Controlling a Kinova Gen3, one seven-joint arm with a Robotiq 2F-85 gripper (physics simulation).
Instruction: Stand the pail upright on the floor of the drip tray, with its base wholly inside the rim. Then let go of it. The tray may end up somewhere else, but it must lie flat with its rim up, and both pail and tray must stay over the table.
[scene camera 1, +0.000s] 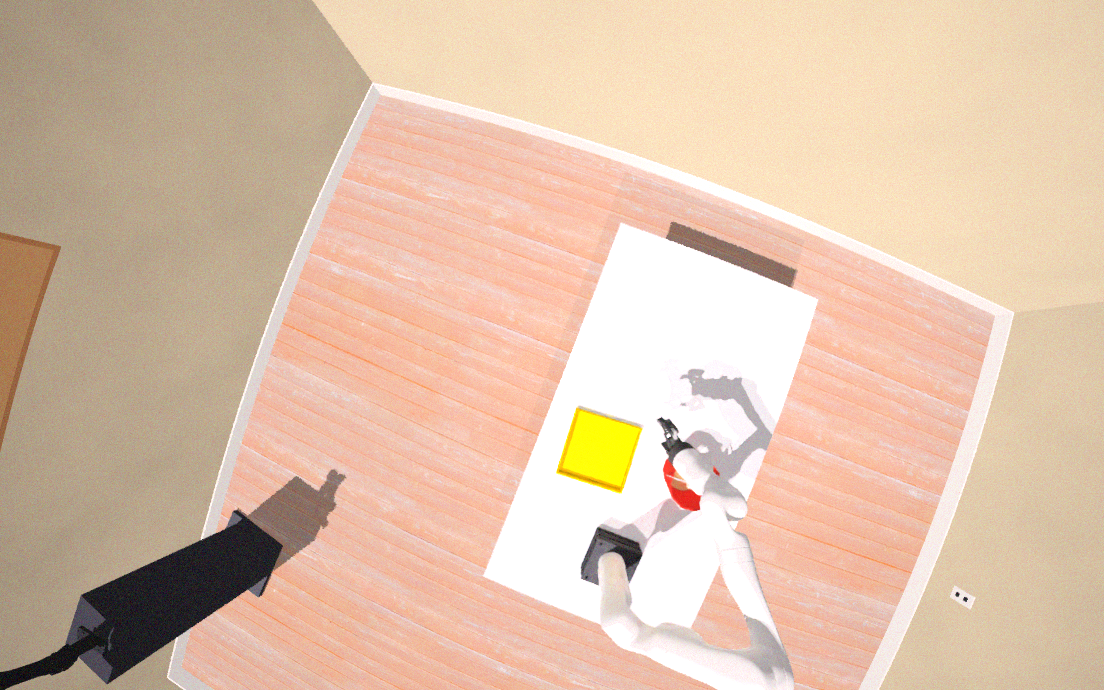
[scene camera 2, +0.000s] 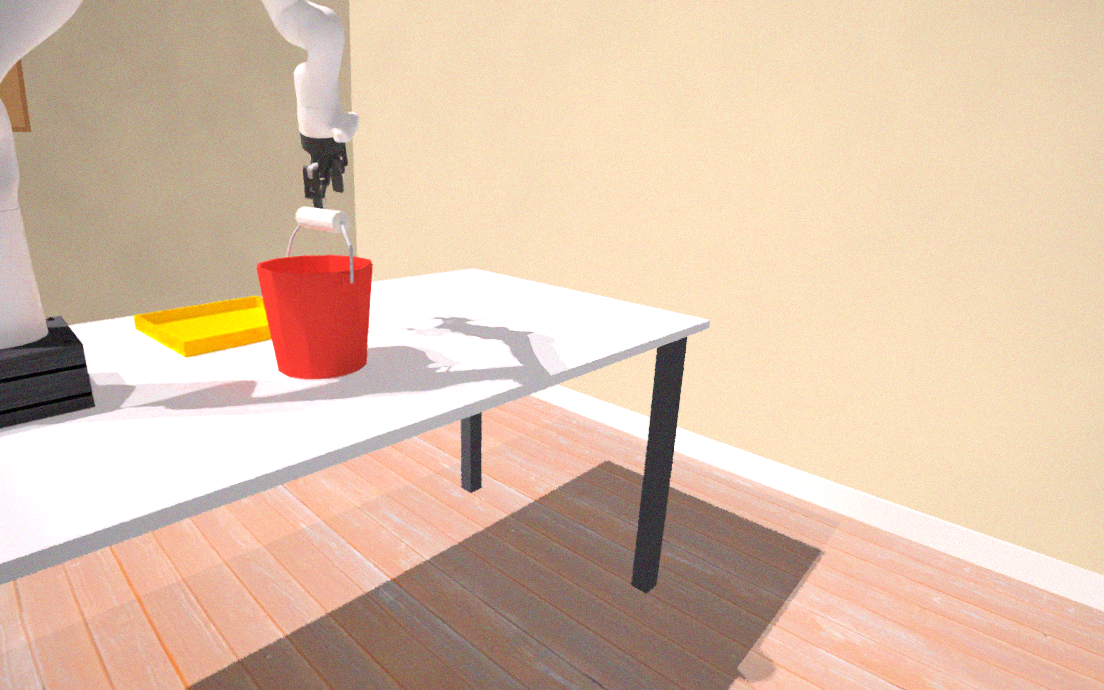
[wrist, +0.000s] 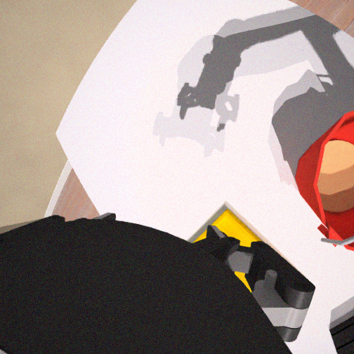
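Seen in the pictures: gripper, fingertip midpoint: (scene camera 1: 661, 430) (scene camera 2: 330, 202); arm's base, link origin: (scene camera 1: 611, 563) (scene camera 2: 8, 338).
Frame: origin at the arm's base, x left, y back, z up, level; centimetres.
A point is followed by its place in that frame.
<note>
The red pail (scene camera 1: 685, 497) @[y -33.6, x -11.3, z -0.5 cm] (scene camera 2: 317, 321) @[y -37.5, x -15.8, z 0.5 cm] (wrist: 309, 182) stands upright on the table, outside the tray. Its wire handle is raised, with a white grip (scene camera 2: 321, 218) @[y -40.8, x -10.9, z 14.9 cm] on top. A tan shape shows inside the pail in the wrist view. The yellow drip tray (scene camera 1: 598, 449) @[y -32.7, x 22.6, z -8.5 cm] (scene camera 2: 207, 327) @[y -29.3, x 24.1, z -8.6 cm] (wrist: 231, 225) lies flat, rim up, apart from the pail. My gripper (scene camera 1: 665, 423) @[y -51.3, x 12.5, z 15.6 cm] (scene camera 2: 324, 192) @[y -51.3, x 12.5, z 15.6 cm] (wrist: 159, 229) is open and empty. It appears above and behind the handle grip in scene camera 2. In scene camera 1 the arm hides part of the pail.
The white table (scene camera 1: 692, 301) @[y -98.7, x 17.2, z -8.9 cm] (scene camera 2: 529, 305) @[y -96.3, x 6.1, z -8.9 cm] (wrist: 150, 165) carries the dark robot base (scene camera 1: 610, 557) @[y -3.6, x 2.7, z 3.6 cm] (scene camera 2: 44, 382) @[y -3.4, x -8.8, z -4.2 cm] near the tray. The pail is near one long table edge, the tray near the other. The arm's shadow falls beyond the pail. A long dark box (scene camera 1: 179, 585) shows at lower left.
</note>
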